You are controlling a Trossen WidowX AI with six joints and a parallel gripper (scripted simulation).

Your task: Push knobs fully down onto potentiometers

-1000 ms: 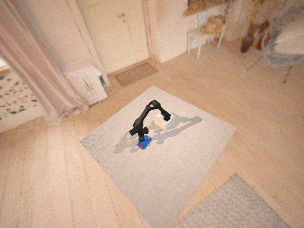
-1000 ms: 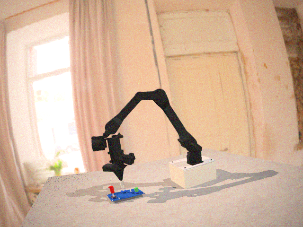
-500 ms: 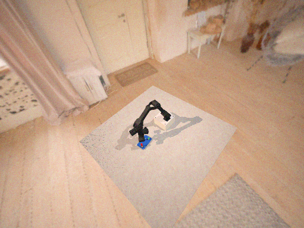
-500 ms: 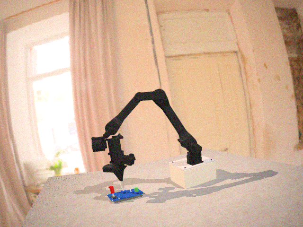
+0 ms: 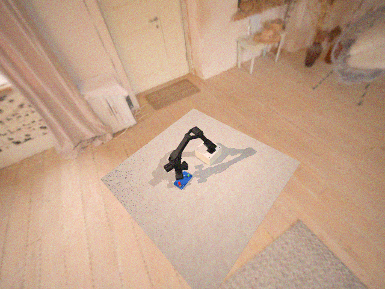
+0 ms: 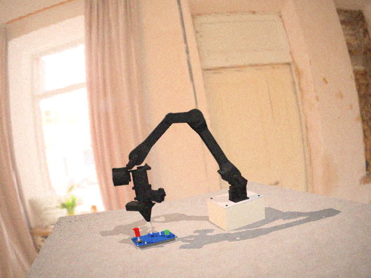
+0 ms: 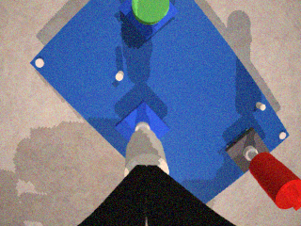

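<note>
My gripper tip is 1 cm above the white knob. From my gripper tip the other things lie so: red knob 6 cm ahead, 5 cm to the left, 2 cm below.
</note>
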